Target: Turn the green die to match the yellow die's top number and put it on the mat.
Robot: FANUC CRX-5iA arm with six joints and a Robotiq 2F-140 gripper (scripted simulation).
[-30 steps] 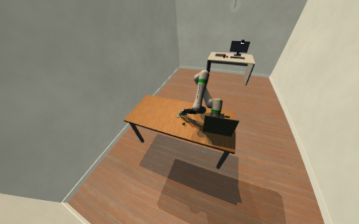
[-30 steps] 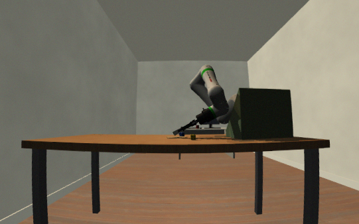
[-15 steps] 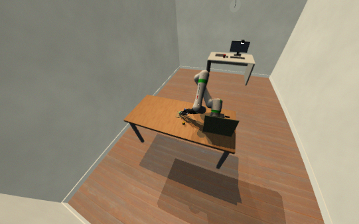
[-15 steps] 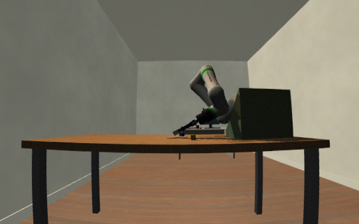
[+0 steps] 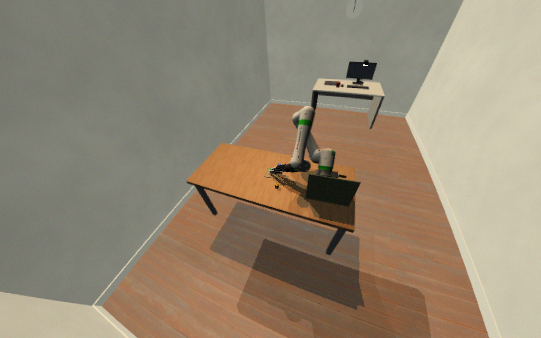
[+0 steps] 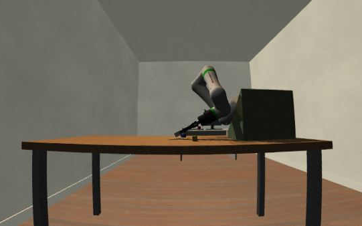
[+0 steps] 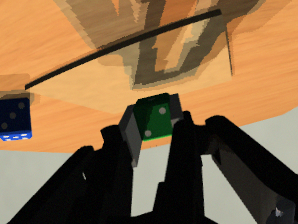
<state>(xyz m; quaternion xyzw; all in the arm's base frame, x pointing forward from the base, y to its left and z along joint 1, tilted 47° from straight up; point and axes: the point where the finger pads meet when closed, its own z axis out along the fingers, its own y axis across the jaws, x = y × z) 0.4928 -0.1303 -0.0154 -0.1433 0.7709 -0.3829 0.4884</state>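
The pale mat lies 10 mm ahead of my hand and 40 mm below it. Round my hand: blue die (40 mm behind, 110 mm to the right, 30 mm below); yellow die (80 mm behind, 170 mm to the left, 30 mm below); green die (20 mm ahead, 10 mm below).
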